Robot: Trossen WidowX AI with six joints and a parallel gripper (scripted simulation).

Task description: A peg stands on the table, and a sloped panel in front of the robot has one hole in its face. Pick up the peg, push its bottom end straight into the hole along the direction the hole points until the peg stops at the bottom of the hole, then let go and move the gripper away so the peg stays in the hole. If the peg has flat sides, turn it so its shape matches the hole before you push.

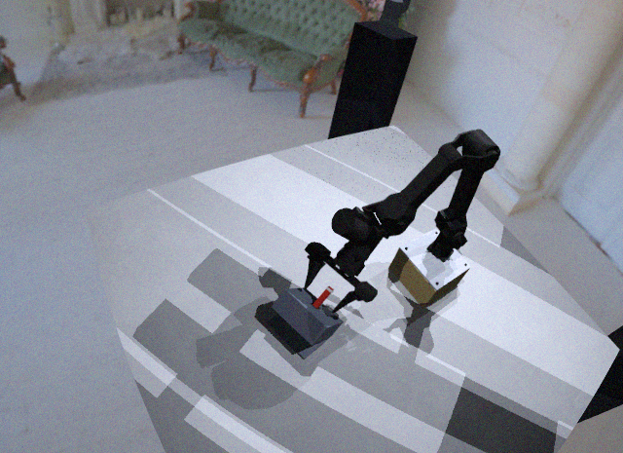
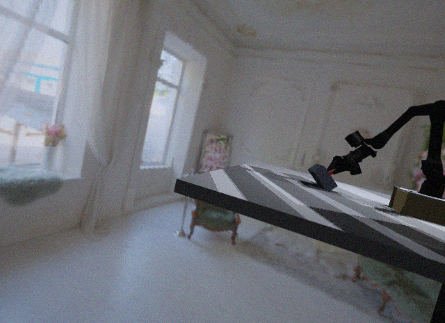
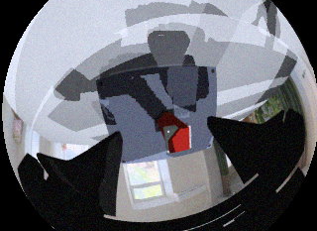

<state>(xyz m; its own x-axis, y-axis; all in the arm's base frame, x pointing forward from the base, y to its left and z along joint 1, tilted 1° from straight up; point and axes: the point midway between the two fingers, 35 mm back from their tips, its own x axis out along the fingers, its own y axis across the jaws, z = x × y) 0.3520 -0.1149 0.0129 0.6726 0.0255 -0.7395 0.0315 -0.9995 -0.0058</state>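
Now: the red peg 2 cm behind my gripper tip and 1 cm above it. From my gripper tip the other things lie so: panel (3 cm below, 3 cm ahead).
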